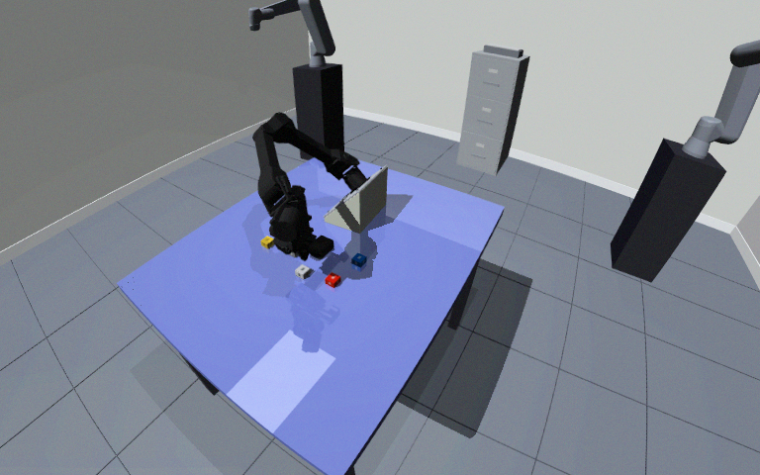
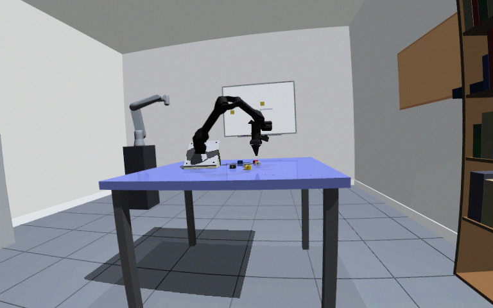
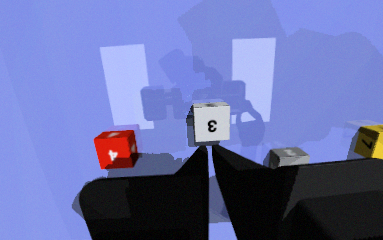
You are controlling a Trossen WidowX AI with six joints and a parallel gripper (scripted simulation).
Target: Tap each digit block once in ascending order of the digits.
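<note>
Now: the white block 3 5 cm below my gripper tip, 1 cm to the right of it and 1 cm ahead of it. The rest, counted from my gripper tip: grey block 2 (9 cm to the right, 5 cm below, 5 cm behind); then red block 4 (9 cm to the left, 5 cm below, 1 cm behind); then blue block 0 (12 cm behind, 11 cm to the left, 5 cm below).
</note>
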